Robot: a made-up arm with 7 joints. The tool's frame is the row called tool.
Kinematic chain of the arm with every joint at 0, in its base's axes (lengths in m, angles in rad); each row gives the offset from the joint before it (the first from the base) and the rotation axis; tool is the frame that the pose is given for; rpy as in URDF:
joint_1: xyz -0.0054 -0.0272 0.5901 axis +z
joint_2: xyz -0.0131 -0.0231 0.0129 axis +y
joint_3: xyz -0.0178 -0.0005 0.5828 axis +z
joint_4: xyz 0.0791 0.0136 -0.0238 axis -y
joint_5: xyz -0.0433 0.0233 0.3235 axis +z
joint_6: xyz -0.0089 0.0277 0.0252 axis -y
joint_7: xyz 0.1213 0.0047 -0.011 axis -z
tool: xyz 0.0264 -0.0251 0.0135 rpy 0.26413 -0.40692 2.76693
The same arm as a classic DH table. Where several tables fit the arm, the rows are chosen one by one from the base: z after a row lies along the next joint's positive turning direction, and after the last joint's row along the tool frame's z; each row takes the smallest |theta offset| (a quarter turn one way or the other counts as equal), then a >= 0, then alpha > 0; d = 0 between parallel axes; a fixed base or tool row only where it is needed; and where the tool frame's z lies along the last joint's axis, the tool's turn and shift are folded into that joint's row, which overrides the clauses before.
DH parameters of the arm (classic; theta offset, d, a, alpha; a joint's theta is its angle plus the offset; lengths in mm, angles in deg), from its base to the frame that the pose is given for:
base (fixed): 78.77 0.0 -27.7 0.00
joint_1: -78.77 603.0 -13.1 -90.00
joint_2: 0.00 -23.6 -17.8 90.00
joint_3: 0.00 559.0 79.1 90.00
joint_4: 0.00 -36.9 -43.3 -90.00
joint_5: 0.00 348.7 -8.9 90.00
joint_6: 0.00 -32.4 121.3 90.00
joint_7: 77.12 36.1 30.4 152.44
tool (fixed): -121.21 43.5 0.0 0.00

